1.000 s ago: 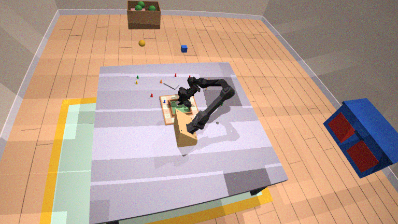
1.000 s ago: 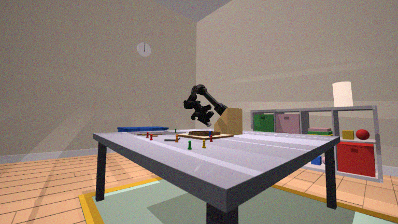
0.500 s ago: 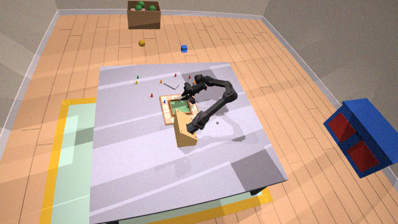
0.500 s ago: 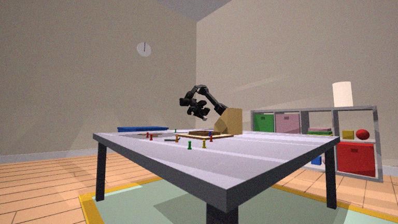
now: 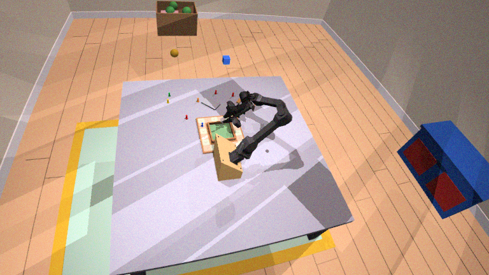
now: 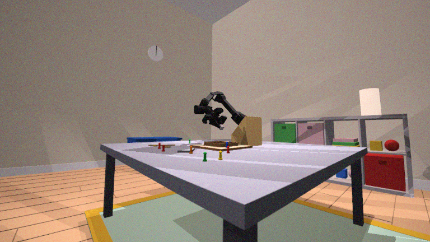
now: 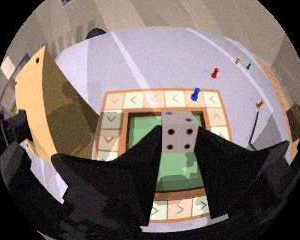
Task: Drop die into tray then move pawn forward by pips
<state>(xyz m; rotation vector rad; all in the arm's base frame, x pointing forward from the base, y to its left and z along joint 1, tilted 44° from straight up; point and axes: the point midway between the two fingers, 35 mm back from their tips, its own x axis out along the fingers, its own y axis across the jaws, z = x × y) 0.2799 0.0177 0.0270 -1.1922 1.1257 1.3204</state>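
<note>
My gripper tip is now right at the white die. Also, from my gripper tip: dice tray: 120 mm below; orange pawn: 300 mm ahead, 130 mm to the left, 110 mm below; blue pawn: 120 mm to the left, 100 mm below, 60 mm ahead.
</note>
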